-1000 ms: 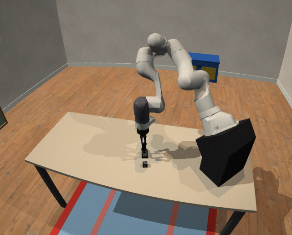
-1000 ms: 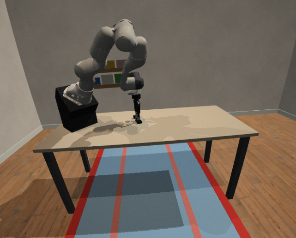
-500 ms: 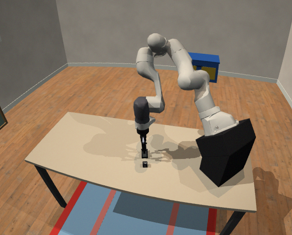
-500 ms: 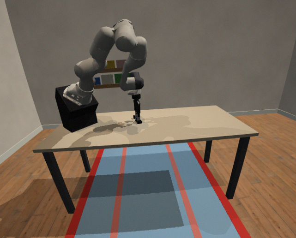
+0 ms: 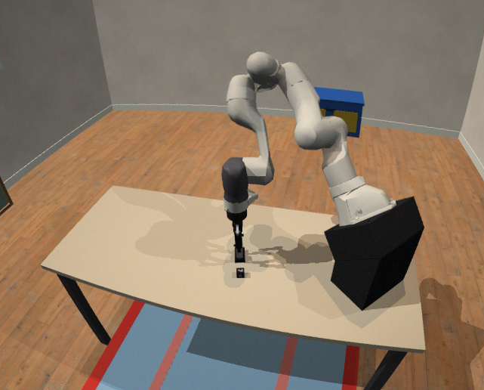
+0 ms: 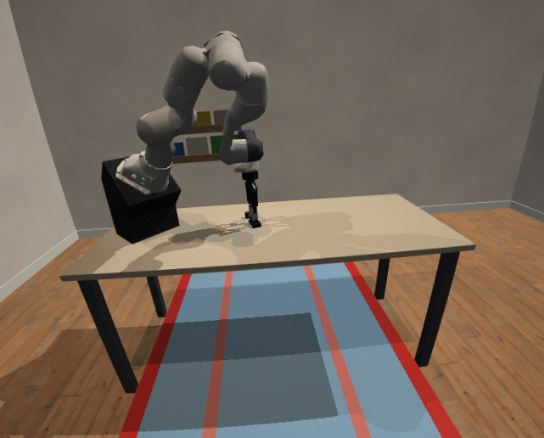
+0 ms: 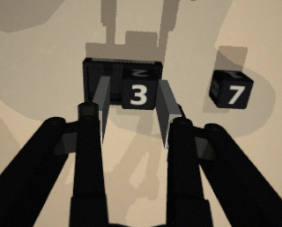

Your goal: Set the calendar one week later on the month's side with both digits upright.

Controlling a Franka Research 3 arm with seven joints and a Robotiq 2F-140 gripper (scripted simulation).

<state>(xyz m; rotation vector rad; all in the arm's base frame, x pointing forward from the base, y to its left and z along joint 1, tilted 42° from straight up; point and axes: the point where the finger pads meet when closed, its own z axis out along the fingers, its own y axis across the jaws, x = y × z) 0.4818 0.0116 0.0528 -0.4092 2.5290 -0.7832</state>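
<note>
Right now my hand is 1 cm to the left of the black tray and 6 cm above it.
</note>
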